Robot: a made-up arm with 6 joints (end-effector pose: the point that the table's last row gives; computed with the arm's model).
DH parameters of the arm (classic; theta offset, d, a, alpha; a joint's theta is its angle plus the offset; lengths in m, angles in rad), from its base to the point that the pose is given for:
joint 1: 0 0.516 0 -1.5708
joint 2: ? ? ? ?
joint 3: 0 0 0 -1.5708
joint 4: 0 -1.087 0 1.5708
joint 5: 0 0.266 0 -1.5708
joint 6: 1.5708 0 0 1.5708
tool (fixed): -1.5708 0 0 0
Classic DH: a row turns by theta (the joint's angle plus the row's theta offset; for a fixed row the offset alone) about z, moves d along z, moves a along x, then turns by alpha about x.
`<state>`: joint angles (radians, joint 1 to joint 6).
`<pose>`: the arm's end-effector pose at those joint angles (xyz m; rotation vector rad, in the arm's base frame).
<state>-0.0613 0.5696 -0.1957 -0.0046 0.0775 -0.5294</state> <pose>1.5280 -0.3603 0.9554 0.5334 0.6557 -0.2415</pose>
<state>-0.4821 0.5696 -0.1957 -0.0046 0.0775 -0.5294</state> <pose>1.2476 -0.9530 0.9554 0.6689 0.5382 -0.6365</pose>
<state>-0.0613 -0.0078 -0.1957 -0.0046 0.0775 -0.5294</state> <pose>1.0383 -0.3302 1.7287 0.5366 0.0913 -0.0896</pose>
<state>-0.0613 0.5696 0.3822 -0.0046 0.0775 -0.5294</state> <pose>1.8122 -0.3777 1.5056 0.5366 0.0908 -0.0895</pose>
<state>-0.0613 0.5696 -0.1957 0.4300 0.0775 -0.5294</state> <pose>1.6071 -0.3409 1.0362 0.1290 0.6923 -0.0627</pose>
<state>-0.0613 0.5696 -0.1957 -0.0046 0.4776 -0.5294</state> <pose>1.5280 -0.3603 0.9554 0.5381 0.2641 -0.1382</pose>
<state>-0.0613 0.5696 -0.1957 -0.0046 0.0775 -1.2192</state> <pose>1.5280 -0.3603 0.9554 1.1931 0.5634 -0.4724</pose>
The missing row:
joint 2: -1.5708 0 1.417 3.1416
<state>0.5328 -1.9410 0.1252 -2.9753 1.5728 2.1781</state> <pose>-1.6829 -0.6878 0.9806 1.1044 -0.2598 0.5627</pose>
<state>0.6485 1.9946 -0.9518 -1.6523 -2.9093 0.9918</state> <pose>0.1255 0.1223 -0.0175 -2.3810 -1.1844 0.0566</pose>
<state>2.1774 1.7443 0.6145 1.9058 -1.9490 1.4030</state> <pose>-1.2615 1.6647 -0.6044 2.2187 0.5607 0.9341</pose>
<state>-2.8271 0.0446 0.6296 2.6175 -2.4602 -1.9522</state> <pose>-0.7807 -0.4961 2.6428 1.4740 0.4626 0.5257</pose>
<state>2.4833 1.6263 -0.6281 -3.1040 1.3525 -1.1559</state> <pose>-0.7326 0.2305 -0.3990 0.9304 -0.7314 -0.2816</pose>
